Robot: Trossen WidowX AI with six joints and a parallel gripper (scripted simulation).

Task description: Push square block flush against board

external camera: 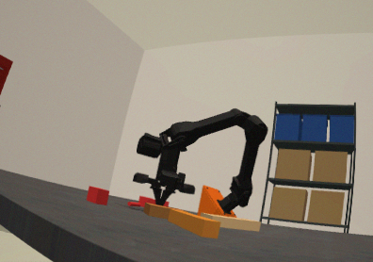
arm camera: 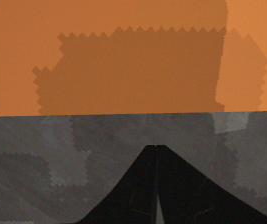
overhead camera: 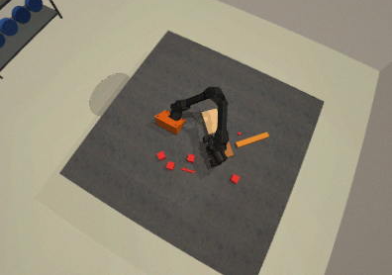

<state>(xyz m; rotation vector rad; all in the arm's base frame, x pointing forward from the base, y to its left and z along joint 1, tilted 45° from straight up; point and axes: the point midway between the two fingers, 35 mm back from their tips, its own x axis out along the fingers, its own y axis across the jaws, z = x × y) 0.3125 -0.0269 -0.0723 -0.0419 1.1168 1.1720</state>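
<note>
My gripper tip is 6 cm to the right of the square block, 5 cm short of it and 1 cm below it. The rest, counted from my gripper tip: thin red strip 16 cm to the right, 7 cm behind; then orange board 22 cm to the left, 18 cm ahead, 1 cm above.
</note>
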